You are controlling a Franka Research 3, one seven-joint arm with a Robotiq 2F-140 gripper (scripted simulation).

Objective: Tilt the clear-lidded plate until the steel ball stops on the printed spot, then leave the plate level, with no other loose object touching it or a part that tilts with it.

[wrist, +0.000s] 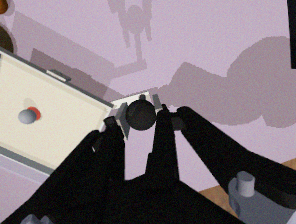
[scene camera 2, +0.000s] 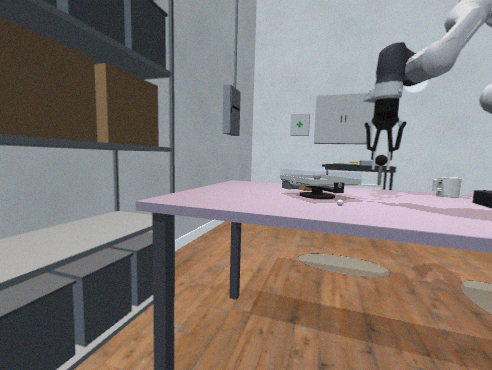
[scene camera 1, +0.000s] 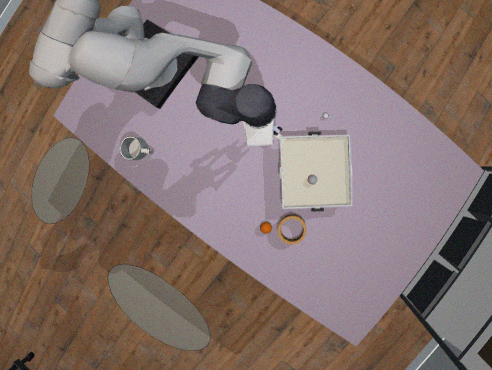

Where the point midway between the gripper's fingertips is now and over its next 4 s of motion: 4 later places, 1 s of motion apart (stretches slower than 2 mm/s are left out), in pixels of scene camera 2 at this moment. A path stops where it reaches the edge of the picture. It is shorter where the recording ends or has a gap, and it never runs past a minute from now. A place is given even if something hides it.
The gripper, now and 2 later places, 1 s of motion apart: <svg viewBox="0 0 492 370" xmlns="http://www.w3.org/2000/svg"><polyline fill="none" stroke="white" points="380,169 380,165 380,154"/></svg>
